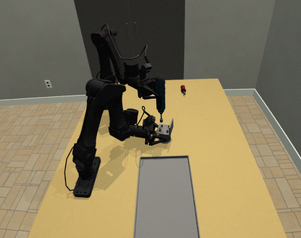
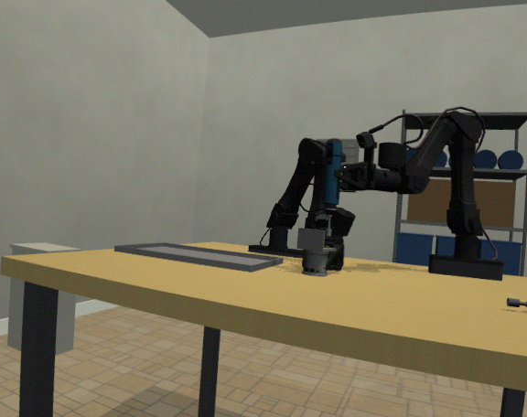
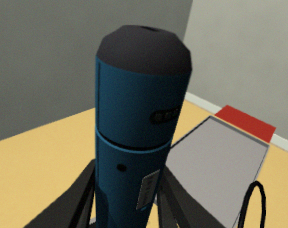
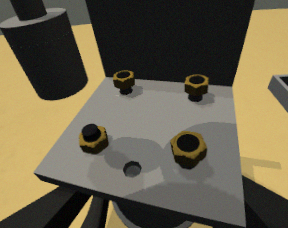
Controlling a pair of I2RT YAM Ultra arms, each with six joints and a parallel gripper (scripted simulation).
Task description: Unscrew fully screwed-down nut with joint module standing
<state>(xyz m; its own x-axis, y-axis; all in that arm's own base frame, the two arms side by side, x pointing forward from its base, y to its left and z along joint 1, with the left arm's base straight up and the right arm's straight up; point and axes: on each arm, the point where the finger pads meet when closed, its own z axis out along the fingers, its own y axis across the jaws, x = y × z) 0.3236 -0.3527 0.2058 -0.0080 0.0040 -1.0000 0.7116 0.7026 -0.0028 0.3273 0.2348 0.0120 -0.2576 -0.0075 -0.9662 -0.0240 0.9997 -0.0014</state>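
My right gripper is now 1 cm below the joint module. From my right hand the other things lie so: bracket (5 cm above); then grey tray (33 cm to the right, 2 cm below, 1 cm behind); then socket (9 cm above, 2 cm to the left, 1 cm behind).
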